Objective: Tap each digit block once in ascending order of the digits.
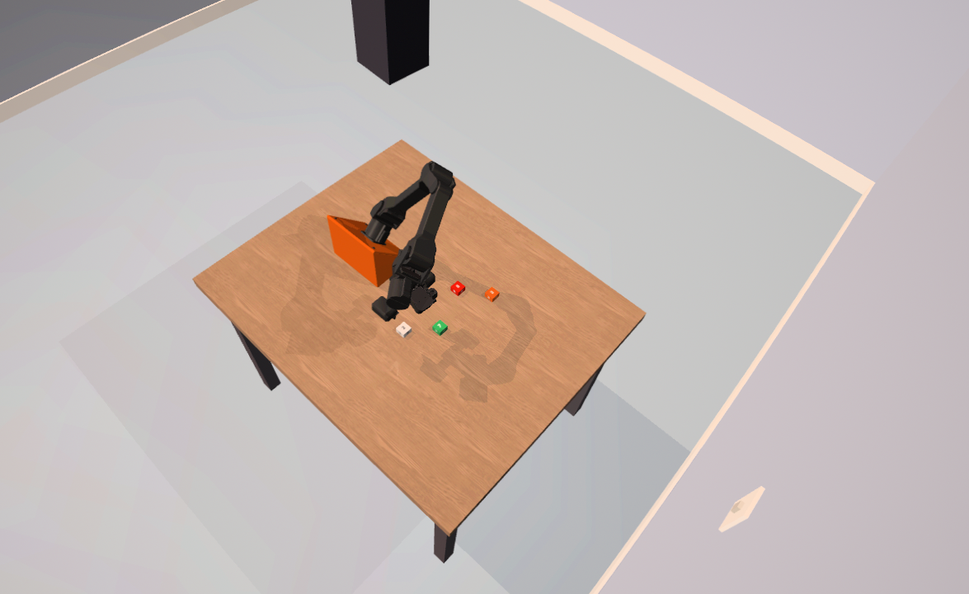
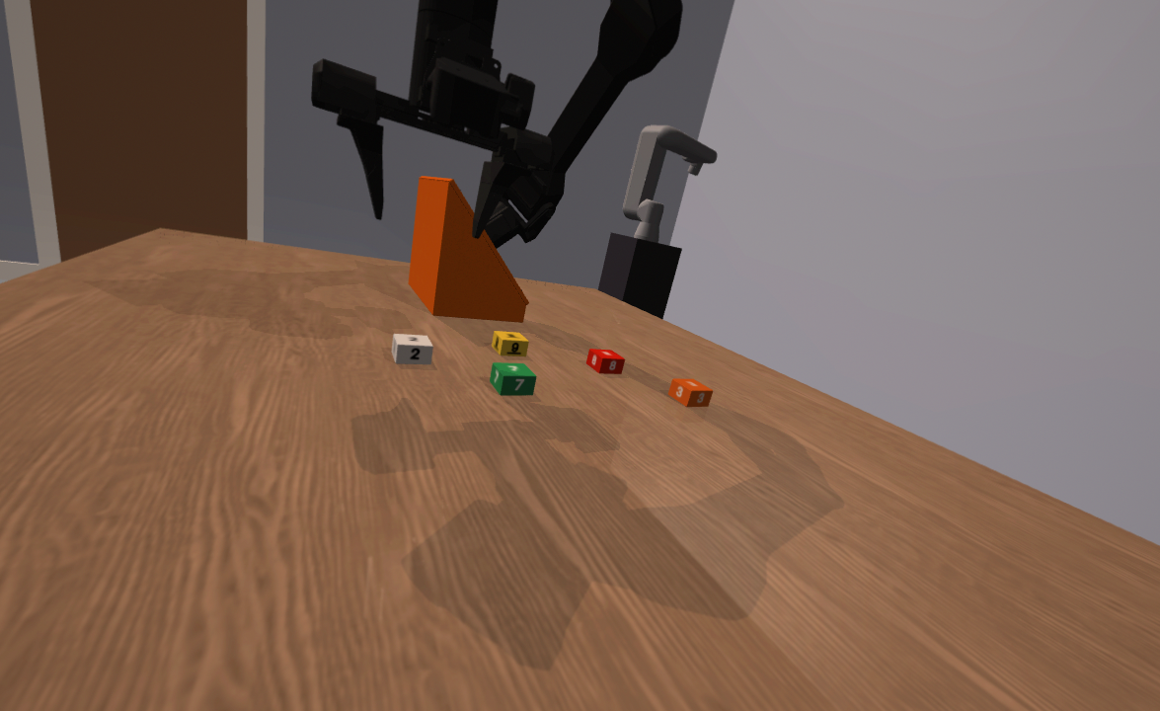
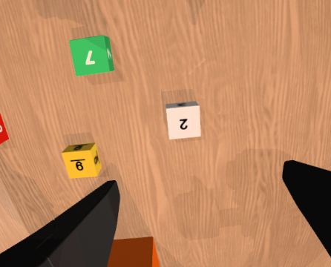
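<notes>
Right now the white block marked 2 is 12 cm below my gripper tip and 1 cm behind it. From my gripper tip the other things lie so: green block marked 7 (12 cm below, 8 cm to the left, 6 cm ahead); red block marked 8 (22 cm to the left, 12 cm below, 1 cm behind); yellow block (12 cm below, 11 cm to the left, 5 cm behind).
</notes>
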